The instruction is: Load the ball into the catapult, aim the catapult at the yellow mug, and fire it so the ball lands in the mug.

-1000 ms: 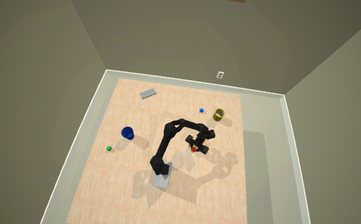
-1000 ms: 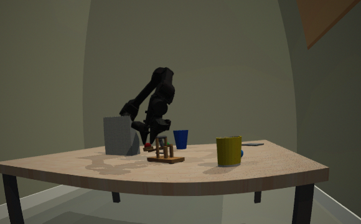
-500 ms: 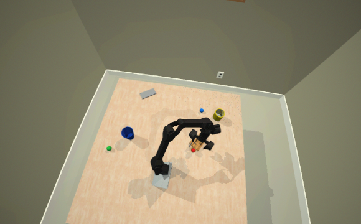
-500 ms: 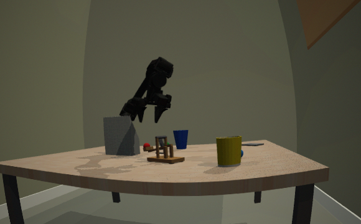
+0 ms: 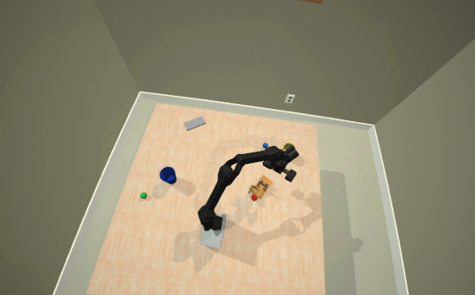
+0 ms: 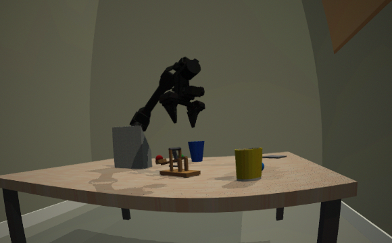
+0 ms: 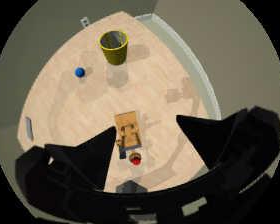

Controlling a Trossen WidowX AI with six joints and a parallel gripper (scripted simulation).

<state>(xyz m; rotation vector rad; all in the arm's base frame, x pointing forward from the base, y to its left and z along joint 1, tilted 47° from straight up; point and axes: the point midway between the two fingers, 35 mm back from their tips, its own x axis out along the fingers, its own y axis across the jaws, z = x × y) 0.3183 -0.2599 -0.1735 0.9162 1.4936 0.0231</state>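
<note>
Right now the red ball is 140 mm behind my gripper tip, 120 mm to the left of it and 130 mm below it. Also, from my gripper tip: yellow mug: 220 mm ahead, 90 mm to the right, 160 mm below; then blue ball: 260 mm ahead, 60 mm to the left, 170 mm below; then wooden catapult: 70 mm behind, 100 mm to the left, 140 mm below.
</note>
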